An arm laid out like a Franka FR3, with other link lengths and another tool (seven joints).
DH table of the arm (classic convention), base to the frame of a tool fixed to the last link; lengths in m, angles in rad. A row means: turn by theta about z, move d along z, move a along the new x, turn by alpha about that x. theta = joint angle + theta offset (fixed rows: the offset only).
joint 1: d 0.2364  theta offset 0  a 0  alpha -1.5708
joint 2: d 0  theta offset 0  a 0  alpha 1.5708
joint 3: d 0.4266  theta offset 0  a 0.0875  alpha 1.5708
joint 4: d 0  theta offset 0  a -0.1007  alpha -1.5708
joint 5: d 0.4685  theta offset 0  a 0  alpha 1.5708
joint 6: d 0  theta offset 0  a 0.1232  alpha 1.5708
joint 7: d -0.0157  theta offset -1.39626  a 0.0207  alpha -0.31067
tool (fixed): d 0.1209  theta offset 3.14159  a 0  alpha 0
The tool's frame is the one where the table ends.
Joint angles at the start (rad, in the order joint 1, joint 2, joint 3, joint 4, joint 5, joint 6, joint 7):
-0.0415, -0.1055, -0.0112, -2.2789, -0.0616, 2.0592, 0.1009
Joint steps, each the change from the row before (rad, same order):
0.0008, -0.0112, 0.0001, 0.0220, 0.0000, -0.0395, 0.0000
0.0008, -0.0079, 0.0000, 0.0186, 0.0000, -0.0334, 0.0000
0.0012, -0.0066, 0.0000, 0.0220, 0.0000, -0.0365, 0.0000
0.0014, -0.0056, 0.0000, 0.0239, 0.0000, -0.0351, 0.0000
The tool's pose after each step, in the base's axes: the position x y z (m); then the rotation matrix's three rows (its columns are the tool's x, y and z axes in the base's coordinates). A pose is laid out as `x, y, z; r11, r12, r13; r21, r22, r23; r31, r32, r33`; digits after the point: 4 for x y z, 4 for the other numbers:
0.6366, -0.0244, 0.3836; -0.2877, -0.9417, 0.1743; -0.9543, 0.2663, -0.1359; 0.0815, -0.2054, -0.9753
0.6367, -0.0243, 0.3948; -0.2880, -0.9429, 0.1675; -0.9539, 0.2671, -0.1366; 0.0841, -0.1991, -0.9764
0.6372, -0.0240, 0.4068; -0.2880, -0.9442, 0.1597; -0.9537, 0.2676, -0.1374; 0.0870, -0.1918, -0.9776
0.6381, -0.0236, 0.4197; -0.2879, -0.9452, 0.1541; -0.9535, 0.2679, -0.1382; 0.0893, -0.1868, -0.9783

